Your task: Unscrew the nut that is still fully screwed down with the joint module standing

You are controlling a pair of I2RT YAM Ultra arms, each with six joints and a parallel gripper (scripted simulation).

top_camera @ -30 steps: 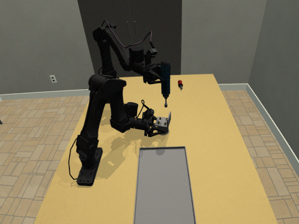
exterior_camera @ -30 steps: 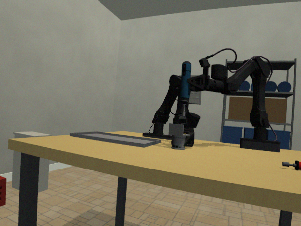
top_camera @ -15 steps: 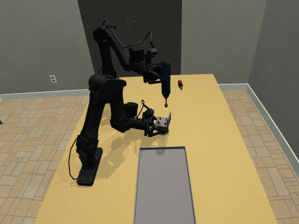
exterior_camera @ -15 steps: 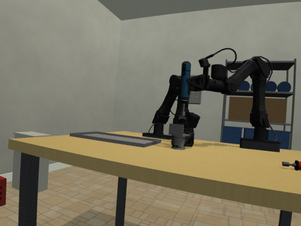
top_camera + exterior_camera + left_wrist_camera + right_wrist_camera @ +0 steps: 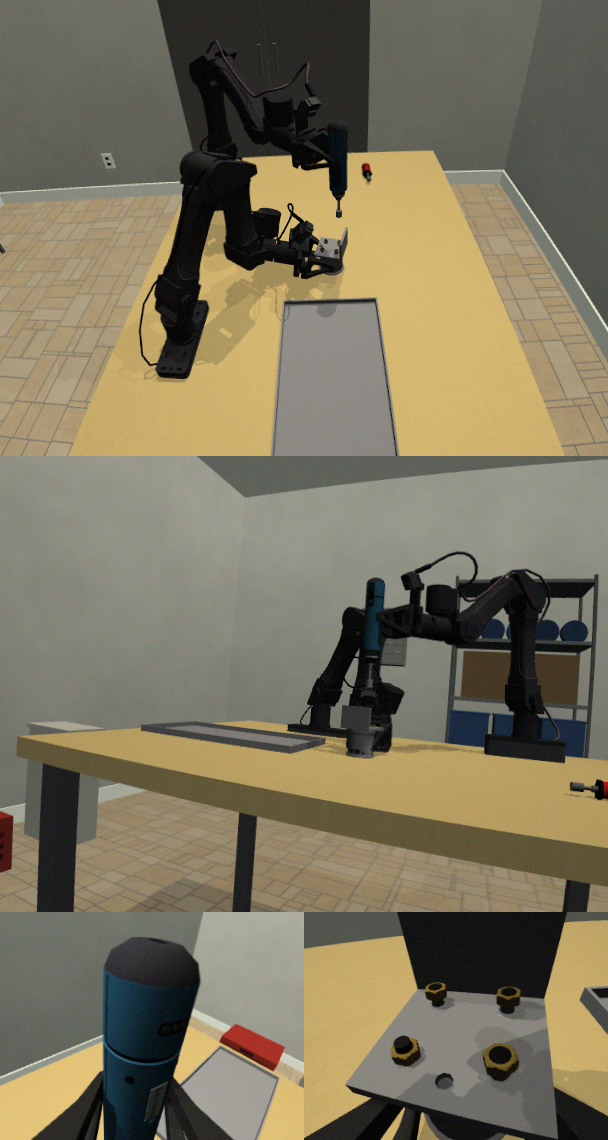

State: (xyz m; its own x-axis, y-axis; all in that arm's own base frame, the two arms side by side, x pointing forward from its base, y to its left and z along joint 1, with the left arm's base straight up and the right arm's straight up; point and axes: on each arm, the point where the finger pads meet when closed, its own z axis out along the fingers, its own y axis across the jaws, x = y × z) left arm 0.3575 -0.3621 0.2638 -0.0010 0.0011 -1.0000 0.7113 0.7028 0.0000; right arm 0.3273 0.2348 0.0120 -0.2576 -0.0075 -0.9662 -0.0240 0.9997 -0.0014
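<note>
Right now my right hand is 10 mm below the joint module. Round my right hand: bracket: 50 mm above; grey tray: 10 mm behind, 330 mm to the right, 20 mm below; socket: 20 mm ahead, 10 mm to the left, 150 mm above.
</note>
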